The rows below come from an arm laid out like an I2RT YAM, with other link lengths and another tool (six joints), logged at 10 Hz.
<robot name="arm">
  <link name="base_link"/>
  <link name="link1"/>
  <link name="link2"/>
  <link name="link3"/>
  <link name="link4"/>
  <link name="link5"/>
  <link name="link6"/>
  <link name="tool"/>
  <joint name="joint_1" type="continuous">
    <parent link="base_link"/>
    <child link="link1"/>
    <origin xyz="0 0 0.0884" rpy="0 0 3.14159"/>
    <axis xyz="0 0 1"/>
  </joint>
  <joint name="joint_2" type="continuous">
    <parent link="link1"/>
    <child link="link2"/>
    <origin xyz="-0.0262 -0.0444 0.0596" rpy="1.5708 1.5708 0"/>
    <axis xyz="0 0 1"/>
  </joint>
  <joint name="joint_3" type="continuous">
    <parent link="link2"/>
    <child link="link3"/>
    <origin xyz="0 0.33 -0.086" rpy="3.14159 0 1.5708"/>
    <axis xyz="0 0 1"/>
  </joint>
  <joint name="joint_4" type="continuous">
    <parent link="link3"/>
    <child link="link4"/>
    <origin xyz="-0.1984 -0.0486 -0.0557" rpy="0 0 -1.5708"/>
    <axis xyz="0 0 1"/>
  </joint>
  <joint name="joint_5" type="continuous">
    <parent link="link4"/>
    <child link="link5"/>
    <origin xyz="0.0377 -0.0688 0.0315" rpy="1.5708 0 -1.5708"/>
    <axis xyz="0 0 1"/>
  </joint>
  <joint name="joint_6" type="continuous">
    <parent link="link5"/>
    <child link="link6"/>
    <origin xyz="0.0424 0 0.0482" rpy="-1.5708 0 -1.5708"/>
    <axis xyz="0 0 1"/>
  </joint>
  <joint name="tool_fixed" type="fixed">
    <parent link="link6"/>
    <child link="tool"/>
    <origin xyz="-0.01 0.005 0.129" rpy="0 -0.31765 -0.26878"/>
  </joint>
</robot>
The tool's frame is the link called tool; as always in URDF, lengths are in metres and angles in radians. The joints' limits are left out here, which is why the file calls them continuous.
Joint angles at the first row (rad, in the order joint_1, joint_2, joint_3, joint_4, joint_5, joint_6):
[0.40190, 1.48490, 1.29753, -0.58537, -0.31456, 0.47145]
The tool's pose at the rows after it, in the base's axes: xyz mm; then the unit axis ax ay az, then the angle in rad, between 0 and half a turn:
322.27 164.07 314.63 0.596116 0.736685 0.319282 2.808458
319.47 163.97 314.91 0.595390 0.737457 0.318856 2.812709
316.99 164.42 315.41 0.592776 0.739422 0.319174 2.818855
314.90 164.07 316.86 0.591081 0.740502 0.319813 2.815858
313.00 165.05 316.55 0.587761 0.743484 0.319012 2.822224
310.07 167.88 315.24 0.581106 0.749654 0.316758 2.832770
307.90 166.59 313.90 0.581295 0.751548 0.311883 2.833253
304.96 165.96 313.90 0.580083 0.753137 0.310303 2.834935
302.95 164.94 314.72 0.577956 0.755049 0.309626 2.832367
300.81 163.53 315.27 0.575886 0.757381 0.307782 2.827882
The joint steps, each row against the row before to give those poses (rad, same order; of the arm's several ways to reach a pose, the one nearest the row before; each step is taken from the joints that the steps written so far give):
[0.00002, -0.00262, -0.00189, -0.00820, 0.00041, 0.00011]
[0.00143, -0.00611, -0.00228, -0.00633, -0.00295, 0.00056]
[0.00028, -0.00389, 0.00037, -0.00748, -0.00774, -0.00348]
[0.00231, -0.00690, 0.00028, -0.00556, 0.00192, -0.00296]
[0.00129, -0.00021, 0.00164, -0.00787, -0.00722, -0.00540]
[0.00616, 0.00285, 0.00316, -0.01221, -0.00962, -0.00962]
[0.00078, -0.00236, -0.00027, -0.01239, 0.00352, -0.00323]
[0.00152, -0.00623, -0.00193, -0.00879, -0.00048, -0.00258]
[-0.00019, -0.00552, 0.00103, -0.00883, 0.00035, -0.00686]
[0.00025, -0.00566, 0.00128, -0.01088, 0.00309, -0.00809]

